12 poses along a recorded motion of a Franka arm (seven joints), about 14 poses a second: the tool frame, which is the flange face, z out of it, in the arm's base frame.
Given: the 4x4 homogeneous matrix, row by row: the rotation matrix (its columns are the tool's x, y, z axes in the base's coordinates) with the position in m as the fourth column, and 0 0 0 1 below. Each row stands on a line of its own.
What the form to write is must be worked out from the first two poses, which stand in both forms.
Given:
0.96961 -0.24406 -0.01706 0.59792
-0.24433 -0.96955 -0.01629 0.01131
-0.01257 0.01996 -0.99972 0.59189
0 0 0 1
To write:
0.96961 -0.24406 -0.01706 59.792
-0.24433 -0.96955 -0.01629 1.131
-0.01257 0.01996 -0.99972 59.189
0 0 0 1

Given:
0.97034 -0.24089 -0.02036 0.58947
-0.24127 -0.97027 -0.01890 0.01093
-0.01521 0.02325 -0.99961 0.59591
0 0 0 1
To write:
0.97034 -0.24089 -0.02036 58.947
-0.24127 -0.97027 -0.01890 1.093
-0.01521 0.02325 -0.99961 59.591
0 0 0 1

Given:
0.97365 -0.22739 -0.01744 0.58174
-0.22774 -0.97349 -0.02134 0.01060
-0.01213 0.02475 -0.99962 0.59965
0 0 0 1
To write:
0.97365 -0.22739 -0.01744 58.174
-0.22774 -0.97349 -0.02134 1.060
-0.01213 0.02475 -0.99962 59.965
0 0 0 1

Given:
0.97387 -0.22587 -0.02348 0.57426
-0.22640 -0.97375 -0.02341 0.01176
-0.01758 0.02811 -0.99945 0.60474
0 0 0 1
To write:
0.97387 -0.22587 -0.02348 57.426
-0.22640 -0.97375 -0.02341 1.176
-0.01758 0.02811 -0.99945 60.474
0 0 0 1

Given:
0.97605 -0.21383 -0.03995 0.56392
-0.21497 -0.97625 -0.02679 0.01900
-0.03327 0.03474 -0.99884 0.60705
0 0 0 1
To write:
0.97605 -0.21383 -0.03995 56.392
-0.21497 -0.97625 -0.02679 1.900
-0.03327 0.03474 -0.99884 60.705
0 0 0 1

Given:
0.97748 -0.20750 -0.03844 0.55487
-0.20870 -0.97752 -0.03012 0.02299
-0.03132 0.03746 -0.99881 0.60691
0 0 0 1
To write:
0.97748 -0.20750 -0.03844 55.487
-0.20870 -0.97752 -0.03012 2.299
-0.03132 0.03746 -0.99881 60.691
0 0 0 1

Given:
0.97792 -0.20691 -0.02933 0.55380
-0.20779 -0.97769 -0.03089 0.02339
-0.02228 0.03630 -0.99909 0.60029
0 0 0 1
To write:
0.97792 -0.20691 -0.02933 55.380
-0.20779 -0.97769 -0.03089 2.339
-0.02228 0.03630 -0.99909 60.029
0 0 0 1

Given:
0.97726 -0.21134 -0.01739 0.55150
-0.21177 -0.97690 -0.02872 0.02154
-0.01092 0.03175 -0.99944 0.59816
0 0 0 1
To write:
0.97726 -0.21134 -0.01739 55.150
-0.21177 -0.97690 -0.02872 2.154
-0.01092 0.03175 -0.99944 59.816
0 0 0 1

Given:
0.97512 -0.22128 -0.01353 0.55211
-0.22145 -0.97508 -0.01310 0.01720
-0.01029 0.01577 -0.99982 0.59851
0 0 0 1
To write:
0.97512 -0.22128 -0.01353 55.211
-0.22145 -0.97508 -0.01310 1.720
-0.01029 0.01577 -0.99982 59.851
0 0 0 1

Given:
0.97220 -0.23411 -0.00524 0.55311
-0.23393 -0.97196 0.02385 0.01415
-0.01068 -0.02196 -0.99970 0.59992
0 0 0 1
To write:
0.97220 -0.23411 -0.00524 55.311
-0.23393 -0.97196 0.02385 1.415
-0.01068 -0.02196 -0.99970 59.992
0 0 0 1

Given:
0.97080 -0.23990 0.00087 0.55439
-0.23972 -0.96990 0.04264 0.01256
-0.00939 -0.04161 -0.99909 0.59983
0 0 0 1
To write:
0.97080 -0.23990 0.00087 55.439
-0.23972 -0.96990 0.04264 1.256
-0.00939 -0.04161 -0.99909 59.983
0 0 0 1

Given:
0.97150 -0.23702 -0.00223 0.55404
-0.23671 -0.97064 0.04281 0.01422
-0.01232 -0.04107 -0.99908 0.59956
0 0 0 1
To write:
0.97150 -0.23702 -0.00223 55.404
-0.23671 -0.97064 0.04281 1.422
-0.01232 -0.04107 -0.99908 59.956
0 0 0 1

